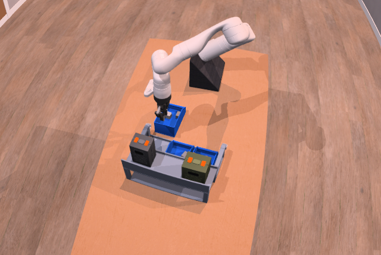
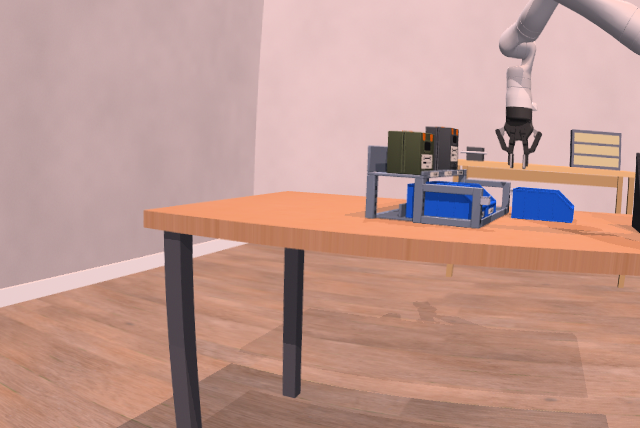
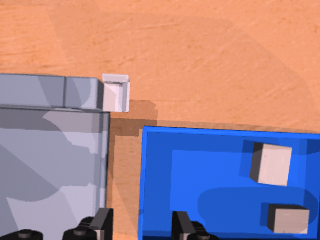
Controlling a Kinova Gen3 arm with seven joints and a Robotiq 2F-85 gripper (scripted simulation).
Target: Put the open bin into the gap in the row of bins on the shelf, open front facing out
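The grey block lies 11 cm behind my hand and 13 cm below it. The rest, counted from my hand: grey shelf: 17 cm ahead, 8 cm to the left, 8 cm below; then dark grey box: 22 cm ahead, 5 cm to the right, 2 cm above; then olive box: 26 cm ahead, 18 cm to the left, 1 cm above.
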